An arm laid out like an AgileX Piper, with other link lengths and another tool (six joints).
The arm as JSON. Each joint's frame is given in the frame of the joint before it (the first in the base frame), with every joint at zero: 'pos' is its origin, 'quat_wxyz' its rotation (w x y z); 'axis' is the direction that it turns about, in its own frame. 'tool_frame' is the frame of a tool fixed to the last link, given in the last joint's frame.
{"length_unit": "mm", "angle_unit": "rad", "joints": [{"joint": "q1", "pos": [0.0, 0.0, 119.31], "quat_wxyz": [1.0, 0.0, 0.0, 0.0], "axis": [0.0, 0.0, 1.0]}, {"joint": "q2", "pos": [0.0, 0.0, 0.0], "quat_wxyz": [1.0, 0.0, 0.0, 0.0], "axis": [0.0, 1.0, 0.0]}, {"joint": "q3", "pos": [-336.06, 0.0, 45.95], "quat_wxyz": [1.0, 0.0, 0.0, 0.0], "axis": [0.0, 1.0, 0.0]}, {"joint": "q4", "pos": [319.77, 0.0, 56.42], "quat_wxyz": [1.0, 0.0, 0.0, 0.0], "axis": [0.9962, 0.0, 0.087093]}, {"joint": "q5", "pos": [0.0, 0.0, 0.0], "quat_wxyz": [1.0, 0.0, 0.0, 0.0], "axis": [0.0, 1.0, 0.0]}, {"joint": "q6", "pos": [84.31, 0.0, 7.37], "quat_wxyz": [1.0, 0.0, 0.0, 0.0], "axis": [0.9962, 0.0, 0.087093]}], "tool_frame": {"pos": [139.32, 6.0, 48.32], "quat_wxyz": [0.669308, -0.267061, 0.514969, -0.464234]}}
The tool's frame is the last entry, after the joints.
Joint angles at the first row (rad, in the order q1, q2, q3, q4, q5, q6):
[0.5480, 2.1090, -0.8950, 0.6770, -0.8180, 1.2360]
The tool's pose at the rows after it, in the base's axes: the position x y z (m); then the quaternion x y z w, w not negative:
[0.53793, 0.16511, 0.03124, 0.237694, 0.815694, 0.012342, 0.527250]
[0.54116, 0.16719, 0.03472, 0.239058, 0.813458, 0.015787, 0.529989]
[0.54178, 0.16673, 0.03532, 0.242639, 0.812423, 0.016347, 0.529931]
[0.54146, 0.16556, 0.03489, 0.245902, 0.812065, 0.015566, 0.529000]
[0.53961, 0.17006, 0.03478, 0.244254, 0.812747, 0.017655, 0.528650]
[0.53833, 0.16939, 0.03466, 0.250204, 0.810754, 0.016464, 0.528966]
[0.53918, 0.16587, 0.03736, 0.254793, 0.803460, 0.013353, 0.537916]
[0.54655, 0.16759, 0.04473, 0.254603, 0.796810, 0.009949, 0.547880]
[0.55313, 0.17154, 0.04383, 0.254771, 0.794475, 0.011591, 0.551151]
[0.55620, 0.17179, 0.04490, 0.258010, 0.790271, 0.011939, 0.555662]
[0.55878, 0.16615, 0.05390, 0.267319, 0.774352, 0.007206, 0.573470]
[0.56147, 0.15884, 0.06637, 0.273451, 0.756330, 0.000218, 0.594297]
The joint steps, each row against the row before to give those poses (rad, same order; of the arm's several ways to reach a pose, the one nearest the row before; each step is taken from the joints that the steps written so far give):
[0.0000, 0.0000, -0.0020, 0.0070, -0.0220, 0.0000]
[0.0000, 0.0000, -0.0110, 0.0000, 0.0010, 0.0000]
[0.0000, 0.0000, -0.0030, 0.0060, 0.0000, 0.0010]
[0.0000, 0.0000, 0.0000, 0.0070, 0.0000, 0.0000]
[0.0100, 0.0000, 0.0000, 0.0050, -0.0010, 0.0000]
[0.0050, 0.0010, 0.0000, 0.0170, -0.0070, -0.0010]
[0.0000, 0.0050, 0.0000, 0.0080, -0.0280, -0.0020]
[0.0000, 0.0060, -0.0270, 0.0150, -0.0080, -0.0280]
[0.0000, 0.0190, -0.0270, 0.0000, -0.0020, -0.0030]
[0.0000, 0.0090, -0.0120, 0.0040, -0.0110, 0.0000]
[0.0000, 0.0050, -0.0070, 0.0170, -0.0490, -0.0080]
[-0.0040, 0.0000, -0.0050, 0.0110, -0.0520, -0.0150]

